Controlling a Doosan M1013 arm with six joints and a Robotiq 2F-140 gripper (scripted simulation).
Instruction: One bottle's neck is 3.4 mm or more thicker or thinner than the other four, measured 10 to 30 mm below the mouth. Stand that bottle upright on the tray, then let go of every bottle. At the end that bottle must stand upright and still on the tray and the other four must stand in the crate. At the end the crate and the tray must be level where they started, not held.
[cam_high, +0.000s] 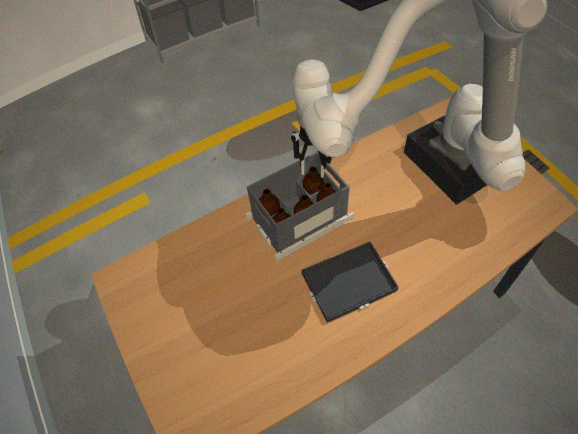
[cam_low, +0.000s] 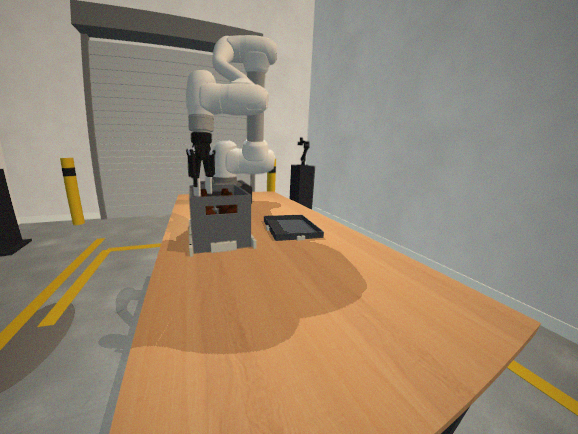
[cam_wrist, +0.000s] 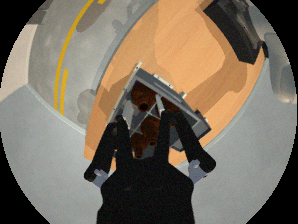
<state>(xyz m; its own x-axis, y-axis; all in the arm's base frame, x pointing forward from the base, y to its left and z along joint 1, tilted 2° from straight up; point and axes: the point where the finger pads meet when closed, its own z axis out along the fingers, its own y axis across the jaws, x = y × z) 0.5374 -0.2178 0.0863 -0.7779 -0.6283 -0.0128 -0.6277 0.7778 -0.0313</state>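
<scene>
Right now my hand is 90 mm short of the grey crate, 30 mm to the right of it and 90 mm above it. Round my hand: dark tray 120 mm ahead, 330 mm to the left, 160 mm below; then glass bottle 100 mm ahead, 70 mm to the left, 90 mm below.
</scene>
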